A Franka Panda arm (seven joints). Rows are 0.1 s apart.
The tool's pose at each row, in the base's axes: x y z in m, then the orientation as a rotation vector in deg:
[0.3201, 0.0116, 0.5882, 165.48, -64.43, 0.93]
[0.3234, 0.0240, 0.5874, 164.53, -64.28, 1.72]
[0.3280, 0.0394, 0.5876, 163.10, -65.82, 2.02]
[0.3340, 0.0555, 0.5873, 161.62, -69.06, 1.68]
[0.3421, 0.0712, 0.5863, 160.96, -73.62, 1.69]
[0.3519, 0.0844, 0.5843, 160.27, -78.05, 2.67]
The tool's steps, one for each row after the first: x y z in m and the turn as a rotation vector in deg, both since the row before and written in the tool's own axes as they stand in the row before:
[-0.0060, -0.0114, 0.0002, -0.68, 0.82, 0.14]
[-0.0070, -0.0144, -0.0012, -0.66, 0.43, 1.27]
[-0.0068, -0.0157, -0.0009, -0.26, -0.22, 2.31]
[-0.0058, -0.0167, -0.0003, 1.07, -0.57, 2.89]
[-0.0036, -0.0161, 0.0012, 1.37, -0.02, 2.80]

